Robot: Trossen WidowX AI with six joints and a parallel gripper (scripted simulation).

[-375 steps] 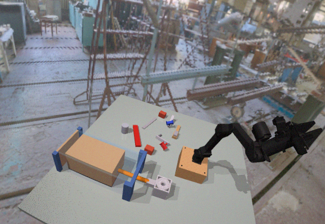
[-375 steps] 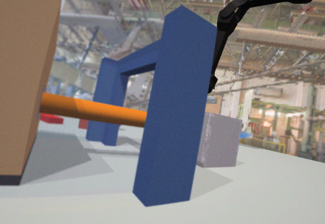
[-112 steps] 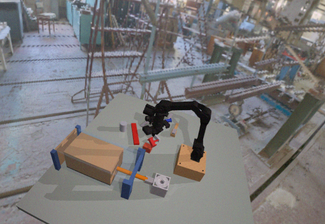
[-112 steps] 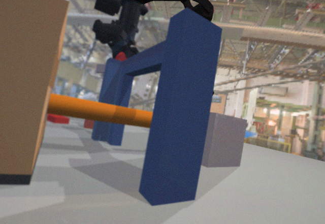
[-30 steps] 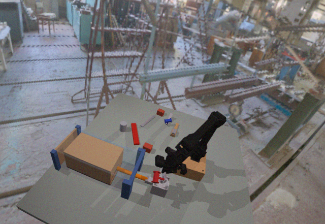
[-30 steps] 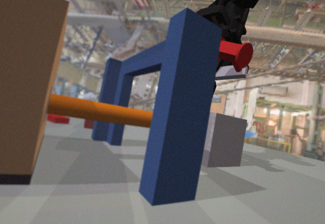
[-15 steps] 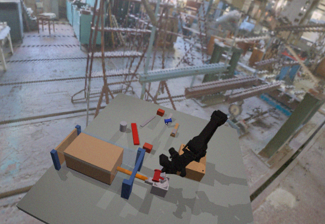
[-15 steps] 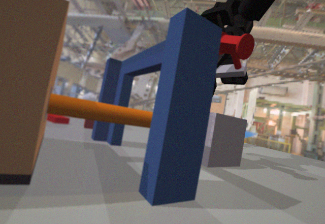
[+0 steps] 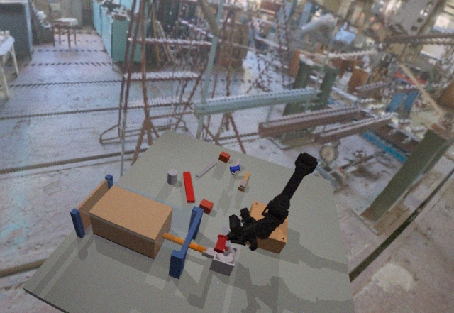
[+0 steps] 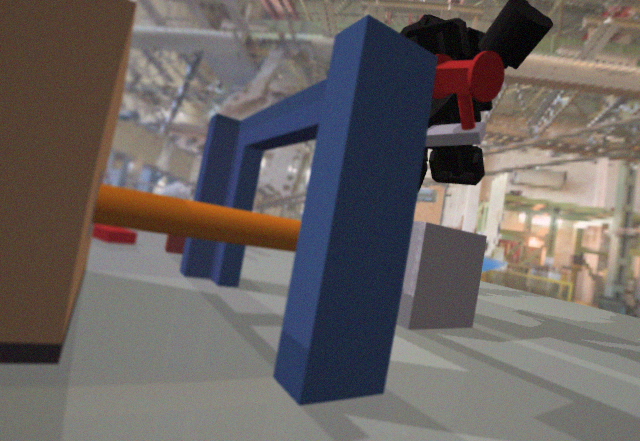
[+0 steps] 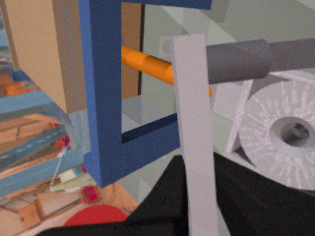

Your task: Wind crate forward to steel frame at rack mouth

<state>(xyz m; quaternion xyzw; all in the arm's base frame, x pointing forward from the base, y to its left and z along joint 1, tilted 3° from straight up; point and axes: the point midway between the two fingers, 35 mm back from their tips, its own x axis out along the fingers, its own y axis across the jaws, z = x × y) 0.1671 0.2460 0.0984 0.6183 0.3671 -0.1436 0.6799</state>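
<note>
Now: the grey winch 4 cm behind my gripper tip, 1 cm to the right of it and 14 cm below it. Also, from my gripper tip: winch handle with red knob 1 cm behind, 1 cm to the left, 1 cm above; blue steel frame 13 cm ahead, 1 cm to the left, 6 cm below; red bar 30 cm ahead, 37 cm to the right, 16 cm below.
</note>
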